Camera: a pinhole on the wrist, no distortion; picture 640 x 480 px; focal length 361.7 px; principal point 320.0 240.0 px. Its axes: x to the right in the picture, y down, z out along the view. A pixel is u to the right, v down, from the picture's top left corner.
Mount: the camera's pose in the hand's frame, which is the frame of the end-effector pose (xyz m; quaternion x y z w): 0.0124 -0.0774 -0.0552 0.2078 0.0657 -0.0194 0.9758
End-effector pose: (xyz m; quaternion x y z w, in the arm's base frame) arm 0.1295 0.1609 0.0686 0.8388 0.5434 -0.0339 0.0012
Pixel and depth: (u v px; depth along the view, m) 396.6 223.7 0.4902
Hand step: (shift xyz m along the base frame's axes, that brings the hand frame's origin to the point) -0.2223 0.2655 -0.3642
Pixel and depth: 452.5 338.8 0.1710
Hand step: -0.0621 0.1282 -0.1116
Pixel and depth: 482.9 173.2 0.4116
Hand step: -0.2053 0.3388 -0.2638
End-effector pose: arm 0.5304 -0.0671 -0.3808 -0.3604 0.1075 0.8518 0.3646
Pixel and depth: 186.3 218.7 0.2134
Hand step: 0.0648 0.1663 0.1453
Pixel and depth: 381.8 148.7 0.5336
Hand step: 0.0245 0.5449 0.1828
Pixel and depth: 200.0 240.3 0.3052
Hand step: 0.0387 0.2196 0.2199
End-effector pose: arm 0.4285 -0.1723 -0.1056 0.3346 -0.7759 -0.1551 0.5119
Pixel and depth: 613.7 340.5 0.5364
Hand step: -0.4582 -0.5151 0.0772
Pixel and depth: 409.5 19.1 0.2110
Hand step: 0.0122 -0.2679 -0.1411
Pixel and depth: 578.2 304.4 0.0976
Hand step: -0.0145 -0.1414 -0.0076
